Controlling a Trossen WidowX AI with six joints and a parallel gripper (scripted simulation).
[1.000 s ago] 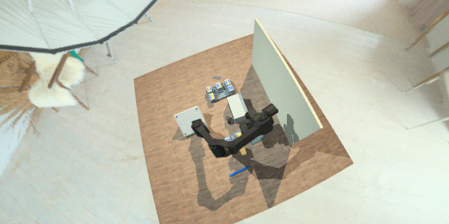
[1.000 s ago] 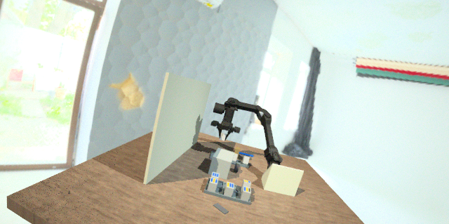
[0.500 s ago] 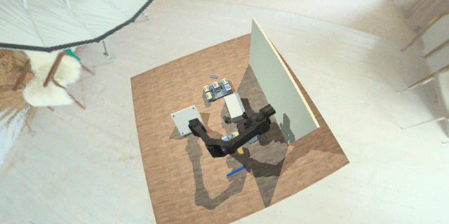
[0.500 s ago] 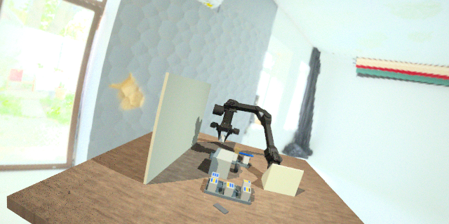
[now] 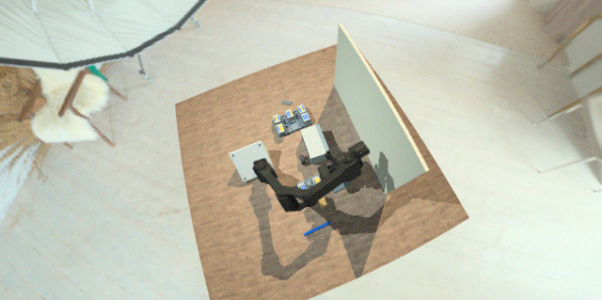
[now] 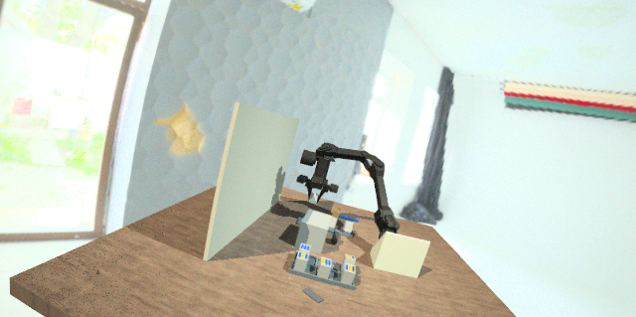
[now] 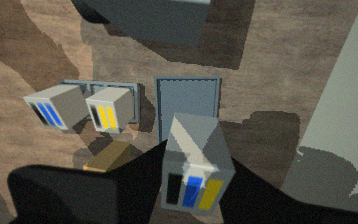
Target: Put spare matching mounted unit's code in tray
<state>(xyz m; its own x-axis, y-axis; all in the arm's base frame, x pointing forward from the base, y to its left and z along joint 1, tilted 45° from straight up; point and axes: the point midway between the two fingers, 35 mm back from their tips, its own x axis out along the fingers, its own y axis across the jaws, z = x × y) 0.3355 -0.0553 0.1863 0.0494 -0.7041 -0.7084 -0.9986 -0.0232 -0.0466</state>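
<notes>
Now: the blue-grey tray 10 cm below my gripper tip. Round my gripper tip: grey rack (15 cm behind, 1 cm to the left, 9 cm below); then pale boxy unit (5 cm behind, 19 cm to the left, 5 cm below); then blue marker pen (18 cm behind, 20 cm to the right, 10 cm below).
</notes>
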